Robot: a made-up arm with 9 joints. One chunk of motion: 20 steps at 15 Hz.
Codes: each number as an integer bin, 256 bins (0 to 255) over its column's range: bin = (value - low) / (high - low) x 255, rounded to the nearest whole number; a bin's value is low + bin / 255 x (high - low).
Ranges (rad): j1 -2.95..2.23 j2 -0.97..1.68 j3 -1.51..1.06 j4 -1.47..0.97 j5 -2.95..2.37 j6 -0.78..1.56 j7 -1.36..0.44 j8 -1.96..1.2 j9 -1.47..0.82
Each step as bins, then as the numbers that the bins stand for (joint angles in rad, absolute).
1 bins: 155 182 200 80 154 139 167 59 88
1 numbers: 0.1986 0.9214 0.5057 -0.7045 0.2629 0.4955 -0.1812 -1.2289 -0.6797
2 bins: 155 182 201 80 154 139 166 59 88
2 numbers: 0.1986 0.9214 0.5158 -0.7045 0.2629 0.4955 -0.1882 -1.2289 -0.6797
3 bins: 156 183 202 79 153 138 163 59 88
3 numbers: 0.2189 0.9318 0.5258 -0.7141 0.2420 0.4864 -0.2094 -1.2289 -0.6797
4 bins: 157 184 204 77 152 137 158 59 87
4 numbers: 0.2393 0.9422 0.5460 -0.7332 0.2211 0.4772 -0.2447 -1.2289 -0.6887
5 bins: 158 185 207 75 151 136 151 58 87
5 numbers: 0.2596 0.9525 0.5762 -0.7524 0.2003 0.4680 -0.2941 -1.2413 -0.6887
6 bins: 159 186 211 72 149 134 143 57 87
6 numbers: 0.2799 0.9629 0.6165 -0.7811 0.1585 0.4496 -0.3506 -1.2536 -0.6887
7 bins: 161 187 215 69 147 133 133 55 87
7 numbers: 0.3205 0.9733 0.6569 -0.8098 0.1168 0.4405 -0.4212 -1.2784 -0.6887
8 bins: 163 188 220 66 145 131 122 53 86
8 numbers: 0.3611 0.9837 0.7073 -0.8385 0.0751 0.4221 -0.4988 -1.3032 -0.6977
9 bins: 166 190 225 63 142 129 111 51 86
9 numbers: 0.4221 1.0045 0.7576 -0.8672 0.0125 0.4038 -0.5765 -1.3280 -0.6977
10 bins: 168 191 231 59 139 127 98 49 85
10 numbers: 0.4627 1.0149 0.8181 -0.9055 -0.0501 0.3854 -0.6682 -1.3528 -0.7067
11 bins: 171 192 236 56 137 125 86 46 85
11 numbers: 0.5236 1.0253 0.8685 -0.9342 -0.0918 0.3671 -0.7529 -1.3900 -0.7067
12 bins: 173 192 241 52 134 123 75 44 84
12 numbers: 0.5643 1.0253 0.9189 -0.9724 -0.1544 0.3487 -0.8306 -1.4147 -0.7156
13 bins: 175 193 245 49 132 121 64 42 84
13 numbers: 0.6049 1.0357 0.9592 -1.0011 -0.1961 0.3304 -0.9082 -1.4395 -0.7156
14 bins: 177 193 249 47 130 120 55 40 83
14 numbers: 0.6455 1.0357 0.9995 -1.0203 -0.2378 0.3212 -0.9718 -1.4643 -0.7246
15 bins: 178 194 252 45 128 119 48 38 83
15 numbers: 0.6658 1.0461 1.0298 -1.0394 -0.2796 0.3120 -1.0212 -1.4891 -0.7246
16 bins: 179 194 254 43 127 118 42 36 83
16 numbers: 0.6862 1.0461 1.0499 -1.0585 -0.3004 0.3028 -1.0635 -1.5139 -0.7246
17 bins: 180 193 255 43 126 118 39 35 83
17 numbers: 0.7065 1.0357 1.0600 -1.0585 -0.3213 0.3028 -1.0847 -1.5263 -0.7246
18 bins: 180 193 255 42 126 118 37 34 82
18 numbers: 0.7065 1.0357 1.0600 -1.0681 -0.3213 0.3028 -1.0988 -1.5387 -0.7336
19 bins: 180 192 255 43 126 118 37 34 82
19 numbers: 0.7065 1.0253 1.0600 -1.0585 -0.3213 0.3028 -1.0988 -1.5387 -0.7336
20 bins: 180 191 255 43 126 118 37 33 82
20 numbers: 0.7065 1.0149 1.0600 -1.0585 -0.3213 0.3028 -1.0988 -1.5511 -0.7336
